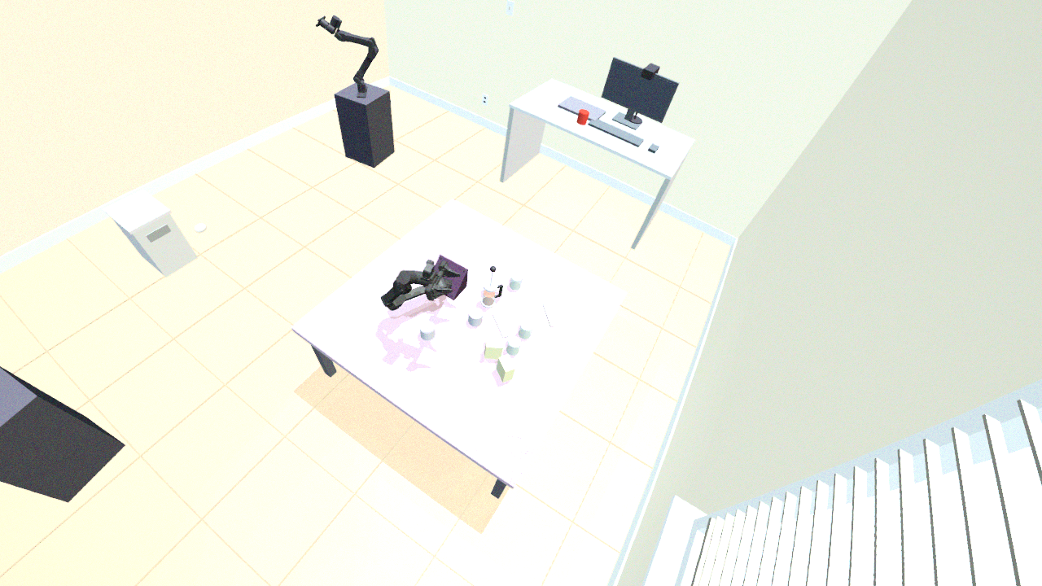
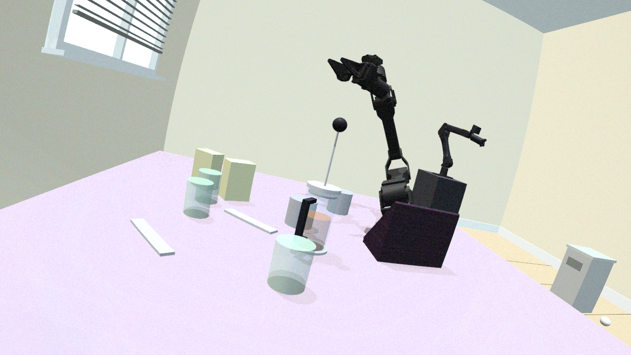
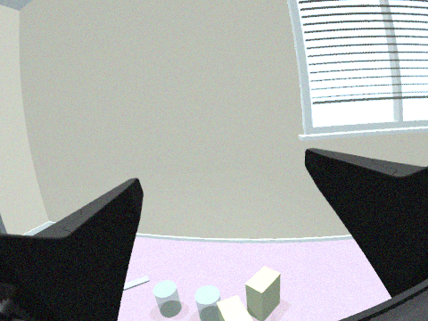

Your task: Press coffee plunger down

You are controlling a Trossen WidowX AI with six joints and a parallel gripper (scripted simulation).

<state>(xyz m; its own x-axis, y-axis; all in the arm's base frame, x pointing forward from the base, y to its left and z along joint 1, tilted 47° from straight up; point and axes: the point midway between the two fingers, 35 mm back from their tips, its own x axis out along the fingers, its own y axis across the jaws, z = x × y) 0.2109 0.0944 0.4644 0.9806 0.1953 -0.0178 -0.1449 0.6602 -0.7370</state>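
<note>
Now: gripper tip 5 cm short of the coffee press, 32 cm to the right of it and 33 cm above it.
</note>
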